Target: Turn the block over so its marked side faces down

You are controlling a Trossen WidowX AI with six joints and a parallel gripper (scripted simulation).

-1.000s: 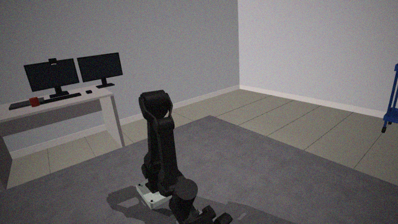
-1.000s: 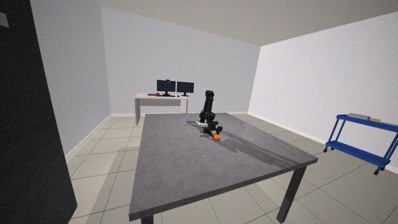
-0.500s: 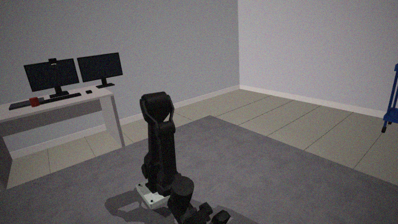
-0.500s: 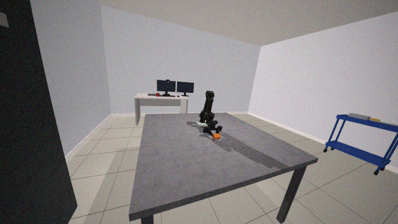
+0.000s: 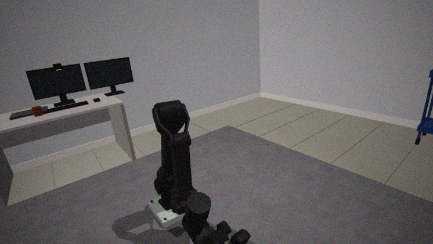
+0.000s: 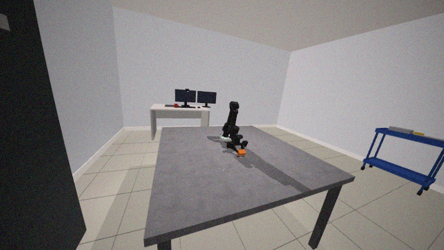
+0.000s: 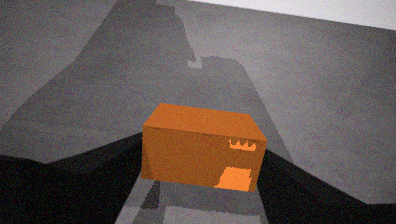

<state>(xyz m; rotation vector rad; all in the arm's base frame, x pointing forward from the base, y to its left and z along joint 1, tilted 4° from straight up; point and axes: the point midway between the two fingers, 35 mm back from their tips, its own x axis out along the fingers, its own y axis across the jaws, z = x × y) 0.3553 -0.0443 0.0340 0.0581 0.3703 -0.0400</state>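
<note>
Now: gripper tip 10 mm above the orange block.
</note>
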